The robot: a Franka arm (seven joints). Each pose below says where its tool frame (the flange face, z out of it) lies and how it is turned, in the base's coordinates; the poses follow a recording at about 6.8 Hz.
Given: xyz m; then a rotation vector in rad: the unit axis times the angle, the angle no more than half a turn.
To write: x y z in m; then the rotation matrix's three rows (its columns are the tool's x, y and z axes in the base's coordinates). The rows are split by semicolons. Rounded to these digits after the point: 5 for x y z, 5 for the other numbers.
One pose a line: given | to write
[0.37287, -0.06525, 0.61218, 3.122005, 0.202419, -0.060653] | 0.37287, -0.06525, 0.61218; 0.99088, 0.12932, -0.03787; 0.12883, -0.99155, -0.01492; -0.03948, 0.00991, -0.99917
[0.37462, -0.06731, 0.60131, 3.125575, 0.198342, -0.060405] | 0.37462, -0.06731, 0.60131; 0.99124, 0.12653, -0.03790; 0.12618, -0.99194, -0.01157; -0.03906, 0.00669, -0.99921
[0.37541, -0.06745, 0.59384, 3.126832, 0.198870, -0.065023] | 0.37541, -0.06745, 0.59384; 0.99108, 0.12679, -0.04091; 0.12647, -0.99192, -0.01038; -0.04190, 0.00512, -0.99911
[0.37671, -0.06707, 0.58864, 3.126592, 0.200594, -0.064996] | 0.37671, -0.06707, 0.58864; 0.99094, 0.12790, -0.04088; 0.12757, -0.99177, -0.01054; -0.04189, 0.00523, -0.99911
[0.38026, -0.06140, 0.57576, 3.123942, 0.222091, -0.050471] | 0.38026, -0.06140, 0.57576; 0.98943, 0.14158, -0.03148; 0.14128, -0.98990, -0.01162; -0.03280, 0.00705, -0.99944
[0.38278, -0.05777, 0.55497, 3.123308, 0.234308, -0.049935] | 0.38278, -0.05777, 0.55497; 0.98830, 0.14930, -0.03111; 0.14901, -0.98877, -0.01147; -0.03247, 0.00670, -0.99945
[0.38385, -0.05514, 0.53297, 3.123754, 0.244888, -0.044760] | 0.38385, -0.05514, 0.53297; 0.98738, 0.15591, -0.02786; 0.15569, -0.98775, -0.01014; -0.02910, 0.00568, -0.99956
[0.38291, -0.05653, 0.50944, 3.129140, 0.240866, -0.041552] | 0.38291, -0.05653, 0.50944; 0.98787, 0.15305, -0.02617; 0.15298, -0.98822, -0.00494; -0.02662, 0.00088, -0.99965
